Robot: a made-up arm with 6 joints. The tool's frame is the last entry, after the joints.
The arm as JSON. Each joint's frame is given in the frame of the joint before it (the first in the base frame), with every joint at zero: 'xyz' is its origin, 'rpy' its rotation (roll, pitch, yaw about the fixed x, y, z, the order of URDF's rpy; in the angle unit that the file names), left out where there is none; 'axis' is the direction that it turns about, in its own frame. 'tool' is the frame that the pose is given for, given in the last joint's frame.
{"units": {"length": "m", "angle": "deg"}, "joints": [
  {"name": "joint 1", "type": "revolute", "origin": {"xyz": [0.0, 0.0, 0.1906], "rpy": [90.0, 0.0, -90.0]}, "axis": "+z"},
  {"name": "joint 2", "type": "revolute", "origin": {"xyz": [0.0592, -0.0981, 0.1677], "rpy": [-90.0, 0.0, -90.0]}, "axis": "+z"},
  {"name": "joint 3", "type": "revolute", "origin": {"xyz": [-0.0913, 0.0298, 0.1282], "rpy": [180.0, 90.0, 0.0]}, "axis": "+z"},
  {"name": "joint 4", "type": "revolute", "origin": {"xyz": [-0.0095, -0.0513, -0.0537], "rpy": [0.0, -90.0, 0.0]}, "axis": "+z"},
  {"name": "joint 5", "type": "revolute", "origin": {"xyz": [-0.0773, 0.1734, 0.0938], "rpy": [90.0, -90.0, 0.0]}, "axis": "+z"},
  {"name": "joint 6", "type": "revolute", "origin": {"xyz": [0.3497, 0.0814, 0.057], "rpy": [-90.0, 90.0, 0.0]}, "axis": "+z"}
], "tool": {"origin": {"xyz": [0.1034, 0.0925, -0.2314], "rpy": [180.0, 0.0, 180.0]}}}
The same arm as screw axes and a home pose.
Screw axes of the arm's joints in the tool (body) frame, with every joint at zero. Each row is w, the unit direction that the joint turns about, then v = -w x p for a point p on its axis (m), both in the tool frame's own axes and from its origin. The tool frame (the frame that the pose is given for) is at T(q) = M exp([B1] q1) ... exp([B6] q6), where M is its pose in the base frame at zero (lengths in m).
B1: w -1 0 0 v 0.0000 0.0122 0.5479
B2: w 0 -1 0 v -0.1103 0.0000 -0.1387
B3: w 0 0 1 v 0.3605 -0.1685 0.0000
B4: w 0 -1 0 v -0.0727 0.0000 -0.2198
B5: w 1 0 0 v 0.0000 -0.1500 -0.2572
B6: w 0 0 -1 v 0.0925 0.1034 0.0000
M: xyz -0.3064 -0.5479 0.2028 (m) quaternion w x y z 1 0 0 0

